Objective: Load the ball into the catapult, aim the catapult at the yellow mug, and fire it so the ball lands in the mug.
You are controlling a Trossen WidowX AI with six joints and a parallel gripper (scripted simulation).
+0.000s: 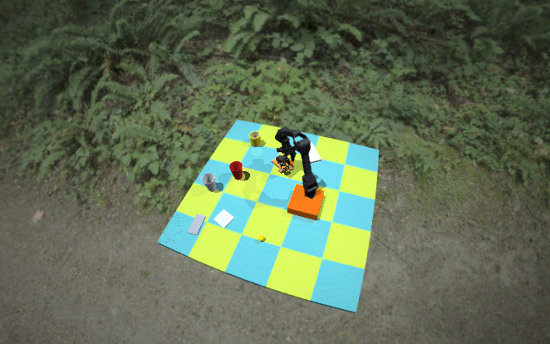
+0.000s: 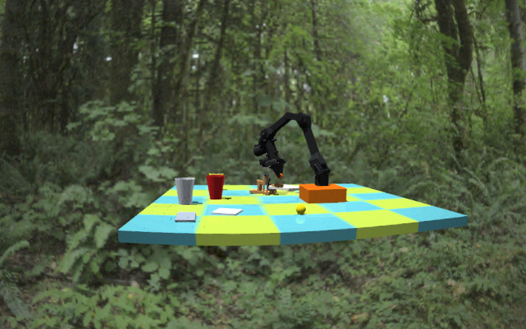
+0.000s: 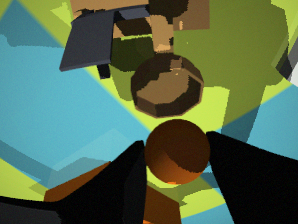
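The wooden catapult is 60 mm ahead of my gripper tip, 10 mm to the right of it and 40 mm below it. The rest, counted from my gripper tip: orange ball: 10 mm above; then yellow mug: 380 mm ahead, 170 mm to the right, 70 mm below; then red mug: 340 mm ahead, 190 mm to the left, 70 mm below.
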